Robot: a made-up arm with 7 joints. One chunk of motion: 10 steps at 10 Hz.
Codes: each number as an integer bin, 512 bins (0 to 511) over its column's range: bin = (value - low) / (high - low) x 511, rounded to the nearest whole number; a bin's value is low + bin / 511 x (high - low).
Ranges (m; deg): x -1..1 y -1..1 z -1..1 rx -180..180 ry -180..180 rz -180..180
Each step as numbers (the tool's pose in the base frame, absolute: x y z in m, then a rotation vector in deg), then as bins.
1 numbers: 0.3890 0.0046 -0.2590 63.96 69.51 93.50
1 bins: 355 257 189 346 354 388
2 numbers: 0.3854 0.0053 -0.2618 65.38 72.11 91.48
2 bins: 354 257 189 348 358 385
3 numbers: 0.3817 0.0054 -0.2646 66.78 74.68 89.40
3 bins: 353 257 188 350 362 382
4 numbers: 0.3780 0.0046 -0.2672 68.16 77.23 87.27
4 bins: 352 257 187 352 365 379
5 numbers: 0.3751 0.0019 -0.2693 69.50 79.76 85.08
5 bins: 351 256 187 354 369 376
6 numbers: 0.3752 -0.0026 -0.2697 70.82 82.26 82.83
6 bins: 351 255 187 356 372 373
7 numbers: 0.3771 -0.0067 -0.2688 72.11 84.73 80.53
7 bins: 352 254 187 358 376 370
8 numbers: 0.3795 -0.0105 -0.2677 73.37 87.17 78.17
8 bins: 352 253 187 360 379 366
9 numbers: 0.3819 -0.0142 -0.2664 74.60 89.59 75.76
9 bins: 353 252 187 361 383 363
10 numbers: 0.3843 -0.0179 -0.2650 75.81 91.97 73.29
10 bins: 354 251 188 363 386 360
